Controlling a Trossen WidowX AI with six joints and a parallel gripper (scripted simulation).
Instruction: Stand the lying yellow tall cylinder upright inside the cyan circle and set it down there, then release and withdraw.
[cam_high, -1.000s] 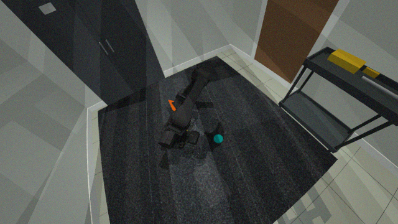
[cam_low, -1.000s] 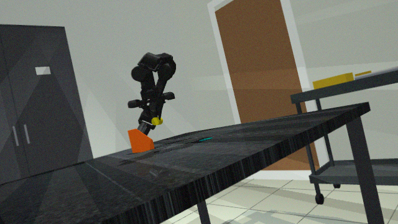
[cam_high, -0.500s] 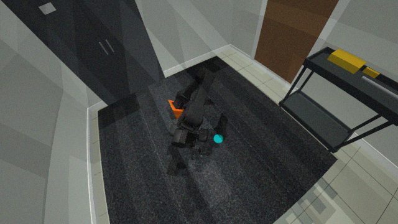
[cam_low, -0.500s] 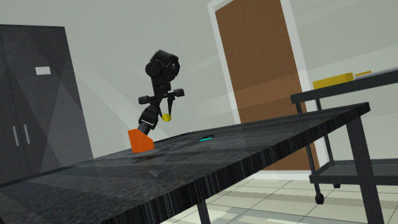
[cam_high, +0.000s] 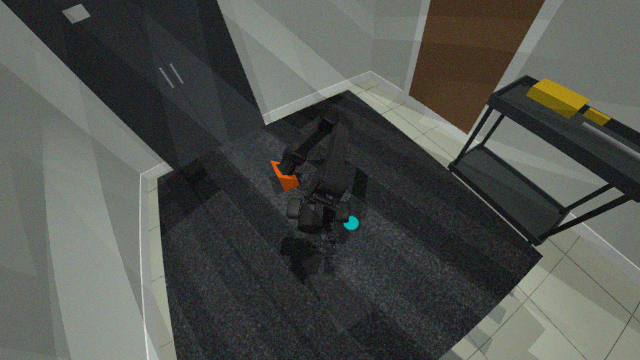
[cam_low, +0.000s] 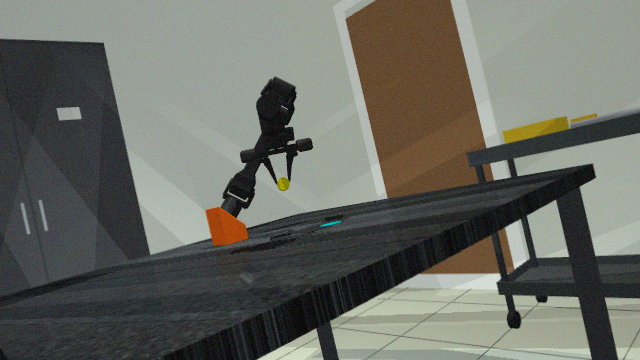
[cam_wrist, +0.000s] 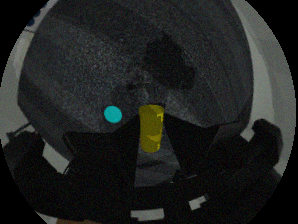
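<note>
Right now my gripper tip is 14 cm above the cyan circle, 11 cm to the right of it and 3 cm short of it. Round my gripper tip: yellow tall cylinder 2 cm behind, 1 cm to the left.
</note>
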